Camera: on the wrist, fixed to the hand. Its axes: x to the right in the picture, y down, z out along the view.
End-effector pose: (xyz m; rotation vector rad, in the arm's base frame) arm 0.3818 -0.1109 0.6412 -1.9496 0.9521 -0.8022
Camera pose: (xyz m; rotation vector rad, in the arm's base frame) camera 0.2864 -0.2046 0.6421 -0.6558 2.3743 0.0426
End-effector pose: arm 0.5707 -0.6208 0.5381 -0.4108 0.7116 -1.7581
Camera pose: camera 0.5440 -0.6323 0.4075 0.2818 1.0860 -0.1574
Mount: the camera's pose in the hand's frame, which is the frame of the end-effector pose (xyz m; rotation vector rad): 0.0295 0.0671 -0.1119 -0.3143 0.3347 1.6234
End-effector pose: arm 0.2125 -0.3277 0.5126 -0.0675 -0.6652 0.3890
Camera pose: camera 0.2802 -0.2476 0.4295 -0.9867 -0.1943 1.7763
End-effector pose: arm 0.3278 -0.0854 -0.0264 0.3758 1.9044 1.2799
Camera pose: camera 0.2134 -0.1089 0.0388 -1.4301 -1.0727 -2.1018
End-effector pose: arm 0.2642 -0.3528 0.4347 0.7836 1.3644 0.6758
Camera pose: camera 0.1575 -0.2793 0.4679 1.4890 0.5857 2.2721
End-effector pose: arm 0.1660 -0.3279 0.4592 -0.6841 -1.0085 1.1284
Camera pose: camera 0.2435 -0.2746 0.3641 -2.0330 -0.1446 2.0868
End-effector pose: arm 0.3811 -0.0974 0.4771 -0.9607 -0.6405 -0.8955
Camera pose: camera 0.4624 -0.1889 0.4231 -1.1814 0.6248 0.3419
